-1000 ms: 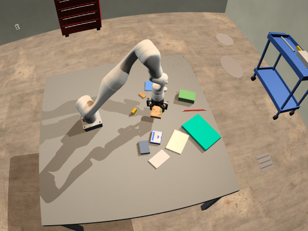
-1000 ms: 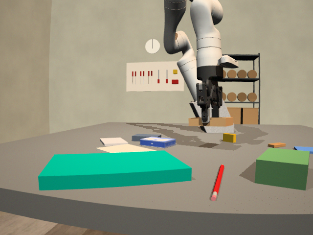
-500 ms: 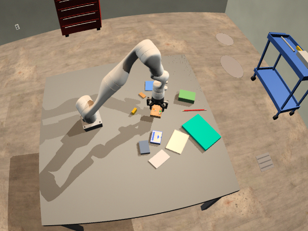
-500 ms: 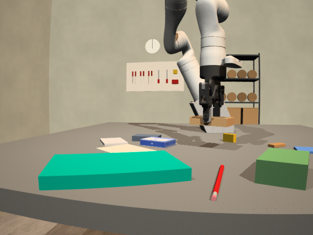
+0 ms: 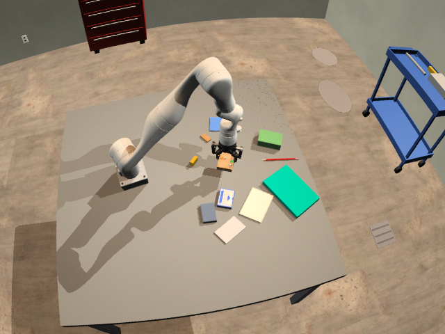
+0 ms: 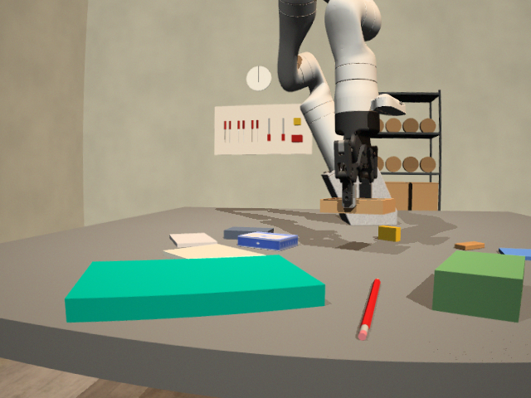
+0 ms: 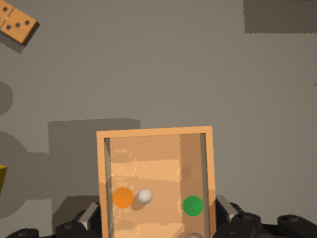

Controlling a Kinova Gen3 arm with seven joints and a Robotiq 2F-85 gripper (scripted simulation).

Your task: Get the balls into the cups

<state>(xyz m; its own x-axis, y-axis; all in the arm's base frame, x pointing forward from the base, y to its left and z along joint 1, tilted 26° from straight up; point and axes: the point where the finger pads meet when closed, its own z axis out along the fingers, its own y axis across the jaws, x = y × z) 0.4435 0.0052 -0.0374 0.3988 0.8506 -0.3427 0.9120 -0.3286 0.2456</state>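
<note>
Now: hand 2 cm above the covered wooden puzzle. Round my hand: yellow block: 14 cm behind, 8 cm below, 7 cm to the left; then grey box: 22 cm to the right, 13 cm behind, 8 cm below; then cream sheet: 22 cm to the right, 9 cm below, 9 cm ahead.
</note>
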